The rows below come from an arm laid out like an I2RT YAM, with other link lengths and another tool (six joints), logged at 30 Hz.
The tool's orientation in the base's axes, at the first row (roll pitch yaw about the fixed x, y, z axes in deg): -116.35 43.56 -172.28
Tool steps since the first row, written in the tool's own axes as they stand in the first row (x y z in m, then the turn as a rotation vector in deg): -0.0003 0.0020 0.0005 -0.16 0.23 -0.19; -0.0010 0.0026 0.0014 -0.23 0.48 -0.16; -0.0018 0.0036 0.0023 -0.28 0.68 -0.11; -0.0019 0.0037 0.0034 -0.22 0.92 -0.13; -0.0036 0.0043 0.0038 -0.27 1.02 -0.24; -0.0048 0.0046 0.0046 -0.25 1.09 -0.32; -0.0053 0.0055 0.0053 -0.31 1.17 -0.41
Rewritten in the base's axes. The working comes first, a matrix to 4 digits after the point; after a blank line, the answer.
The tool's axes in the first row as the columns of a matrix, in the base's axes (used below as rounded here):
-0.7181 0.5523 0.4235
-0.0973 0.5228 -0.8469
-0.6891 -0.6494 -0.3216

0.0015 0.0007 -0.0013 0.16 0.30 0.02; 0.0027 0.0003 -0.0014 0.36 0.41 -0.10; 0.0043 0.0001 -0.0018 0.53 0.48 -0.21; 0.0048 -0.0008 -0.0022 0.61 0.61 -0.40; 0.0066 -0.0006 -0.0015 0.66 0.76 -0.40; 0.0079 -0.0010 -0.0012 0.65 0.87 -0.43; 0.0091 -0.0011 -0.0016 0.70 0.99 -0.41
